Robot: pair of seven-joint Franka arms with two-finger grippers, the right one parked.
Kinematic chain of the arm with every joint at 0, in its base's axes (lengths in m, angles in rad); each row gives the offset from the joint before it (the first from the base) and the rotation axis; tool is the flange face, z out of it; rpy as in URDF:
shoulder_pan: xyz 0 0 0.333 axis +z
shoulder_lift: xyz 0 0 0 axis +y
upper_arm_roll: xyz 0 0 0.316 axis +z
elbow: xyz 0.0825 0 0 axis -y
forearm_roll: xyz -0.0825 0 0.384 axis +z
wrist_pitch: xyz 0 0 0 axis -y
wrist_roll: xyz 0.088 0 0 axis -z
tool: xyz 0 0 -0.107 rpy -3.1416 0 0
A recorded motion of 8 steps. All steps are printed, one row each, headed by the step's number.
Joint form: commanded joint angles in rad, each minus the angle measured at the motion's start. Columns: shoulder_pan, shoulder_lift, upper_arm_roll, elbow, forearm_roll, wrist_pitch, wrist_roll.
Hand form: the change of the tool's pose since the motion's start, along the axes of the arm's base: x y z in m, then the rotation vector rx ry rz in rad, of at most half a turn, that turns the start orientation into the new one. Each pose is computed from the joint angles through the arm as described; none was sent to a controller.
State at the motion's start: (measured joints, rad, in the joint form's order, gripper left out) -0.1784 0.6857 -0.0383 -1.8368 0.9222 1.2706 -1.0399
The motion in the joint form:
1: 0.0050 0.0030 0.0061 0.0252 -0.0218 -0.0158 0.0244
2: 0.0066 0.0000 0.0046 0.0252 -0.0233 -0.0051 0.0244
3: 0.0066 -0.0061 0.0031 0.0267 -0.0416 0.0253 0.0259
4: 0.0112 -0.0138 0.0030 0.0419 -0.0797 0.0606 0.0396
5: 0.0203 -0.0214 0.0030 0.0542 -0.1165 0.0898 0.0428
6: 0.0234 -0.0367 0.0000 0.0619 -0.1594 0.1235 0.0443
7: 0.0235 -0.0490 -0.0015 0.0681 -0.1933 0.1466 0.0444
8: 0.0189 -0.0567 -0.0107 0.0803 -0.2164 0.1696 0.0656
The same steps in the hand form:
1: 0.0048 0.0039 0.0054 -0.0132 0.0093 0.0322
2: 0.0061 0.0031 0.0059 -0.0236 0.0016 0.0288
3: 0.0087 -0.0010 0.0059 -0.0599 -0.0167 0.0280
4: 0.0151 -0.0046 0.0094 -0.1194 -0.0408 0.0438
5: 0.0203 -0.0051 0.0129 -0.1676 -0.0698 0.0670
6: 0.0252 -0.0112 0.0191 -0.2241 -0.1052 0.0841
7: 0.0288 -0.0167 0.0246 -0.2652 -0.1330 0.0974
8: 0.0342 -0.0285 0.0301 -0.3160 -0.1433 0.0855

